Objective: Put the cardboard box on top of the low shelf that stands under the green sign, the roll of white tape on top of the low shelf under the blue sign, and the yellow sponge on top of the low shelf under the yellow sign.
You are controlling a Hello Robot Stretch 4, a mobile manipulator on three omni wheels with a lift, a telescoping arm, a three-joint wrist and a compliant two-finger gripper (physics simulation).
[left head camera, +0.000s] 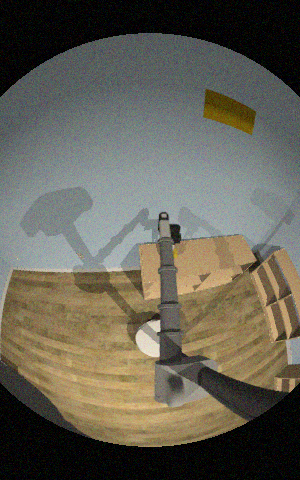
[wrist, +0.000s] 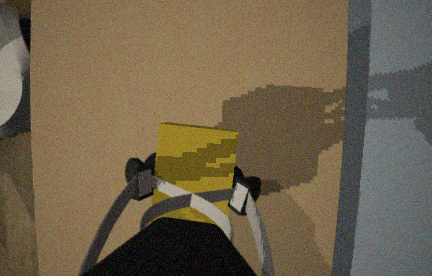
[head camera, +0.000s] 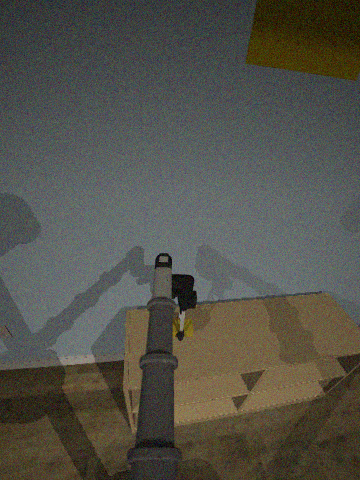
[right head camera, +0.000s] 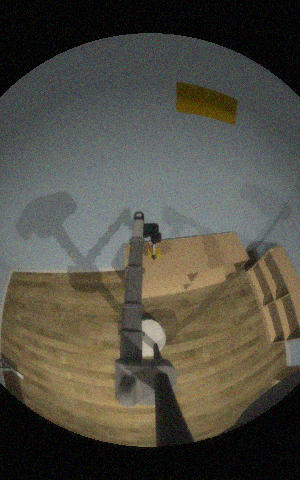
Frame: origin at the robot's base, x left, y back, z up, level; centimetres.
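Where they show: gripper, between the fingertips: [wrist: 194, 174] [head camera: 179, 330] [right head camera: 153, 253]; robot's base, origin of its link: [left head camera: 155, 336] [right head camera: 145, 336].
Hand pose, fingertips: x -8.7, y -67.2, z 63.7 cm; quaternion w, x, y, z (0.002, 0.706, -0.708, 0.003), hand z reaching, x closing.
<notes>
Things, the pixels of their top centre, and the offset from my fingertips. "*": a spot on its surface instead. Level surfaces: height alone.
- yellow sponge, centre of its top: [wrist: 192, 190] [head camera: 181, 324] [right head camera: 153, 251] [left head camera: 170, 251] dx -0.4, dy +0.0, dz +4.1 cm
- low tan shelf, height of its surface: dz -5.4 cm
- yellow sign, centre of its top: [right head camera: 209, 88] [left head camera: 233, 99] dx -33.2, dy -27.5, dz +118.7 cm
- open-compartment shelf unit, a spot on its surface: [right head camera: 260, 306] [left head camera: 263, 306] * dx -150.0, dy +56.5, dz -62.0 cm
My gripper [head camera: 181, 330] [wrist: 194, 174] is shut on the yellow sponge [head camera: 188, 327] [left head camera: 175, 253] [right head camera: 158, 252] [wrist: 197, 142], one finger at each side of it. The sponge is over the top of the low tan shelf [head camera: 225, 345] [left head camera: 200, 260] [right head camera: 190, 255] [wrist: 100, 75], near its left end in the head view. I cannot tell whether it touches the top. The yellow sign [head camera: 305, 40] [left head camera: 229, 111] [right head camera: 206, 103] is on the wall above this shelf. The cardboard box, the tape roll, and the green and blue signs do not show.
A white round object [left head camera: 147, 340] [right head camera: 153, 337] [wrist: 7, 85] stands on the wood floor in front of the shelf. An open-compartment shelf unit [left head camera: 264, 306] [right head camera: 260, 306] is at the right. The blue-grey wall is behind the low shelf. My arm [head camera: 160, 400] hides part of the shelf's left end.
</notes>
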